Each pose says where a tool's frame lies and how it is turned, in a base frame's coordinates. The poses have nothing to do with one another.
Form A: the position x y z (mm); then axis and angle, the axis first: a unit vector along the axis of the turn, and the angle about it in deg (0 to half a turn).
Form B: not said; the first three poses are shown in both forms.
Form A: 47 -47 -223 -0.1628 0.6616 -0.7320 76.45
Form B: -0.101 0.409 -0.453 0.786 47 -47 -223
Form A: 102 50 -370 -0.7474 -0.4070 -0.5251 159.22
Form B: -0.735 -0.400 -0.516 0.180 102 50 -370
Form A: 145 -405 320 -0.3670 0.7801 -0.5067 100.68
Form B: -0.283 0.601 -0.390 0.638 145 -405 320
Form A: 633 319 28 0.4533 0.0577 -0.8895 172.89
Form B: 0.452 0.058 -0.888 0.062 633 319 28
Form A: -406 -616 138 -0.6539 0.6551 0.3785 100.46
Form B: -0.503 0.504 0.291 0.640 -406 -616 138
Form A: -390 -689 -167 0.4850 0.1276 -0.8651 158.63
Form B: 0.477 0.125 -0.850 0.185 -390 -689 -167
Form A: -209 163 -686 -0.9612 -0.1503 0.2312 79.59
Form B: -0.615 -0.096 0.148 0.768 -209 163 -686
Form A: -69 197 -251 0.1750 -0.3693 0.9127 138.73
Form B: 0.164 -0.346 0.854 0.352 -69 197 -251
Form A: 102 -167 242 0.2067 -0.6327 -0.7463 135.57
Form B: 0.191 -0.586 -0.691 0.378 102 -167 242
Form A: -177 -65 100 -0.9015 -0.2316 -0.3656 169.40
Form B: -0.898 -0.231 -0.364 0.092 -177 -65 100
